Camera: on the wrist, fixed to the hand. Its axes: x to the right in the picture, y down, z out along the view.
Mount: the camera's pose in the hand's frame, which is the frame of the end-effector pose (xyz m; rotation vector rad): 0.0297 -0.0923 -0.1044 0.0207 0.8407 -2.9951
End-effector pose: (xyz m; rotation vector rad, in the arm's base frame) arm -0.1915 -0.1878 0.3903 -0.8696 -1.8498 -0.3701
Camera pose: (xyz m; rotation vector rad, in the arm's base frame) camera -0.1939 -0.3027 0.4745 2.3414 -0.6709 -1.7550
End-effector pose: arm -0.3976 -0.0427 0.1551 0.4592 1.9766 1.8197
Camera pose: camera -0.4729 -0.1259 0.0673 -2.1261 0.5707 -0.3700
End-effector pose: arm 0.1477 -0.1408 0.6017 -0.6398 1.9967 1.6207
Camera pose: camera 0.1749 -0.2620 0.5319 -2.2120 -0.3693 -0.7492
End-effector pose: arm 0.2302 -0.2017 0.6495 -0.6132 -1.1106 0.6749
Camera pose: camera 0.3535 -0.2508 0.7013 1.0068 -0.1800 -1.9607
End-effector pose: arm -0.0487 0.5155 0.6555 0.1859 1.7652 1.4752
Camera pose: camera -0.1023 0.4253 0.5591 -2.1133 0.4979 -0.9336
